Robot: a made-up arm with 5 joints.
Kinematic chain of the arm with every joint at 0, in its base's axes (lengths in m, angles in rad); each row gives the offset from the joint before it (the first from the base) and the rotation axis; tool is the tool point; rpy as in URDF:
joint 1: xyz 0 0 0.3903 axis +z
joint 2: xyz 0 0 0 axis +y
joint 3: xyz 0.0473 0 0.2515 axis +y
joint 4: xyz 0.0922 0 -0.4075 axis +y
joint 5: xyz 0.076 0 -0.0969 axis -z
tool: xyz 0 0 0 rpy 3.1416 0 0
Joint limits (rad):
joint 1: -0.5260..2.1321
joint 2: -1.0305..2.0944
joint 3: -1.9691..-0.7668
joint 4: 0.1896..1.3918
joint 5: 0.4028..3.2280
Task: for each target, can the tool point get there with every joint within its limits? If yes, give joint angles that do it. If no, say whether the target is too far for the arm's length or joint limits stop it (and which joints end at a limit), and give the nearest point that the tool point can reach.
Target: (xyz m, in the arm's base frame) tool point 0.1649 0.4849 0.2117
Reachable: yes | joints 1.2430 0.4436 -1.0896 0.9580 2.1250
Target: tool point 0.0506 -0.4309 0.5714
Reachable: no: joint limits stop it (at a limit: joint 1, joint 3, joint 4) | nearest point 0.2938 -0.1705 0.6268 | short by 0.361 m
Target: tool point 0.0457 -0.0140 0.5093
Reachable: no: joint limits stop it (at a limit: joint 2, joint 3, joint 4) | nearest point 0.2802 -0.0859 0.6825 | short by 0.300 m
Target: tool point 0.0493 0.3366 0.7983
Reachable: yes | joints 1.4253 -0.7833 -1.0895 1.0713 1.4864
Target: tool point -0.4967 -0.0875 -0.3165
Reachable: no: too far | nearest point -0.2302 -0.0406 -0.1073 | short by 0.342 m
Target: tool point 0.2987 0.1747 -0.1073
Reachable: yes | joints 0.5292 1.2464 -1.1913 0.4221 2.4274
